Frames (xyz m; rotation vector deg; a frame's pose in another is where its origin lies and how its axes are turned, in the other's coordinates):
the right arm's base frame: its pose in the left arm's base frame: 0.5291 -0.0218 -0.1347 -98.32 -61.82 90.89
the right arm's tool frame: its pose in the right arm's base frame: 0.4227 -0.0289 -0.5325 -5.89 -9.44 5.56
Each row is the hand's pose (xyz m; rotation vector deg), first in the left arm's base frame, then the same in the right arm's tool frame.
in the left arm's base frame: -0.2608 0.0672 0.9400 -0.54 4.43 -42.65
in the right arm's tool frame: -0.8133 -1.0956 1.1750 -77.11 -108.28 108.67
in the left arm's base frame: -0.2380 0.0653 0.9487 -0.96 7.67 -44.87
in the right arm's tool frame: -0.8239 -1.0945 1.1529 -76.75 -109.36 103.72
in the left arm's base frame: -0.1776 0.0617 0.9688 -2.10 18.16 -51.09
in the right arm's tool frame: -0.8490 -1.0902 1.0945 -76.06 -111.52 88.39
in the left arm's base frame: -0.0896 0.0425 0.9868 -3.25 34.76 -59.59
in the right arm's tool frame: -0.8890 -1.0672 1.0151 -74.59 -111.80 65.62
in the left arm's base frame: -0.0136 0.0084 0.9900 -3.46 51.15 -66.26
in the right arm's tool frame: -0.9290 -1.0278 0.9535 -73.04 -108.94 45.03
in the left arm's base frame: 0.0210 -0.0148 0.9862 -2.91 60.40 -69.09
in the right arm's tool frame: -0.9497 -1.0014 0.9284 -72.37 -105.96 34.36
